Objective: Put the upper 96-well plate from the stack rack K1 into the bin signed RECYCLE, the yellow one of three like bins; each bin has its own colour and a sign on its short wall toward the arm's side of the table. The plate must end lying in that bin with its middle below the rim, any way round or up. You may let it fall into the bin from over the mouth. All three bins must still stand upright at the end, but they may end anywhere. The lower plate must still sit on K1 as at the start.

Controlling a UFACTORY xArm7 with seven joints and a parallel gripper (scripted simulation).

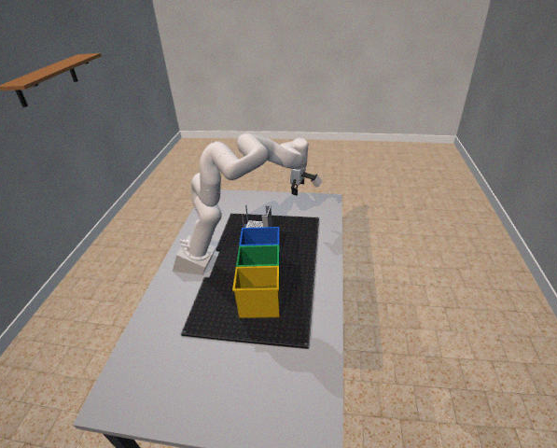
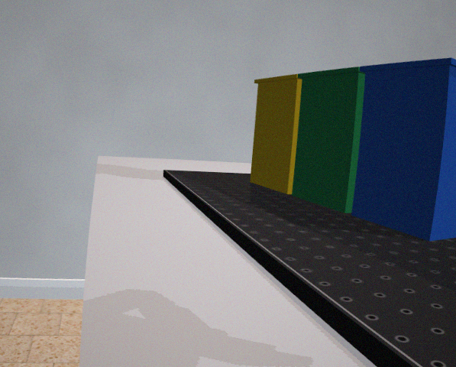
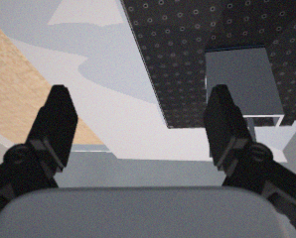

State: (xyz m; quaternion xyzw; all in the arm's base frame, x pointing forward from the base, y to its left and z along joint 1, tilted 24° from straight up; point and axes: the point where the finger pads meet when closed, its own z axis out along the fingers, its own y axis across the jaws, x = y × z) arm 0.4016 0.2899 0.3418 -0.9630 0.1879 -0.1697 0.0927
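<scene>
Right now my hand is 220 mm past the plate, 210 mm above it and 40 mm to the left of it. Round my hand: yellow bin: 560 mm to the right, 200 mm behind, 160 mm below; then green bin: 420 mm to the right, 200 mm behind, 160 mm below; then blue bin: 290 mm to the right, 200 mm behind, 160 mm below.
</scene>
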